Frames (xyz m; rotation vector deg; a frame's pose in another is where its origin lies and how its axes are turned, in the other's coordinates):
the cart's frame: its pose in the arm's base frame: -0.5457 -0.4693 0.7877 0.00 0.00 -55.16
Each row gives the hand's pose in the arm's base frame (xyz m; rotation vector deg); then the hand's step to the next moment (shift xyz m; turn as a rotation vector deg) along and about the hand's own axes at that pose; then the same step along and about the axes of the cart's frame.
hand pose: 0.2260 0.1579 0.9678 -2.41 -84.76 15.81
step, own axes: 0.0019 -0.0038 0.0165 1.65 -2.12 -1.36
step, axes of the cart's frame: -0.0043 -0.0159 0.0042 2.26 0.60 1.89
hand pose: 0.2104 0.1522 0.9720 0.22 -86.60 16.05
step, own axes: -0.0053 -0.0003 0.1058 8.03 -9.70 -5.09
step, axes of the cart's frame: -0.0432 -0.0967 0.0018 9.82 1.77 9.22
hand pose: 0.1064 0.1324 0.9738 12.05 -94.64 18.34
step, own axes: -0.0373 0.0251 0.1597 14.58 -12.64 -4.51
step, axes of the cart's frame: -0.0627 -0.1443 -0.0526 11.81 0.02 15.92
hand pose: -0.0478 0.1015 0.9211 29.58 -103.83 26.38
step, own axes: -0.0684 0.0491 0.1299 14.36 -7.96 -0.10
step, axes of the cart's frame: -0.0449 -0.1045 -0.1050 7.16 -4.08 14.20
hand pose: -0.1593 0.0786 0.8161 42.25 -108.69 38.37
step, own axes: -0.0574 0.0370 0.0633 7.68 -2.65 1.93
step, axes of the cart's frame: -0.0175 -0.0404 -0.0820 2.79 -4.29 6.60
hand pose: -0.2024 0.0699 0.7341 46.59 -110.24 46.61
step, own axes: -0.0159 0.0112 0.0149 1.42 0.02 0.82
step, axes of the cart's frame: -0.0037 -0.0086 -0.0226 0.22 -1.34 0.92
